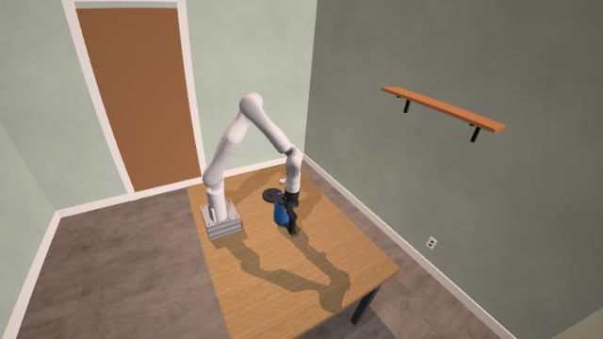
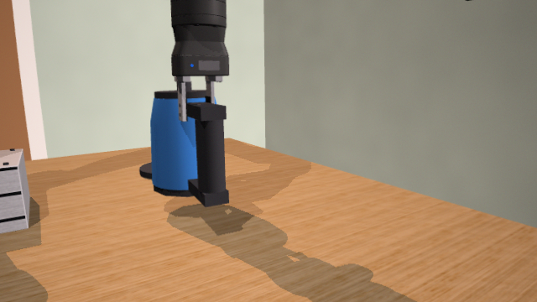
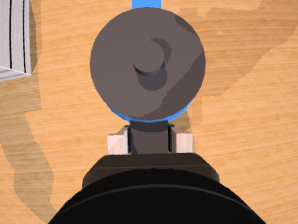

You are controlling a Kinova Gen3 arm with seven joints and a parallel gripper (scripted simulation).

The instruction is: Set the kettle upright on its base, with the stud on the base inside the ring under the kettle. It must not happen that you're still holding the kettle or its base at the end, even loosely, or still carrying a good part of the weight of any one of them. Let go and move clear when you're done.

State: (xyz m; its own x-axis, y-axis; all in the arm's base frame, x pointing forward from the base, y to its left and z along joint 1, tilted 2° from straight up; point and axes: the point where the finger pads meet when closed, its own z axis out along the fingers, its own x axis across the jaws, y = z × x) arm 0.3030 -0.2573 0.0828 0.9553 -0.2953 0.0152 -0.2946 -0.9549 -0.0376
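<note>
The blue kettle lies 5 cm below my hand, 3 cm to the left of it and 1 cm ahead of it. Also, from my hand: round black base: 32 cm to the left, 17 cm below, 13 cm ahead.
</note>
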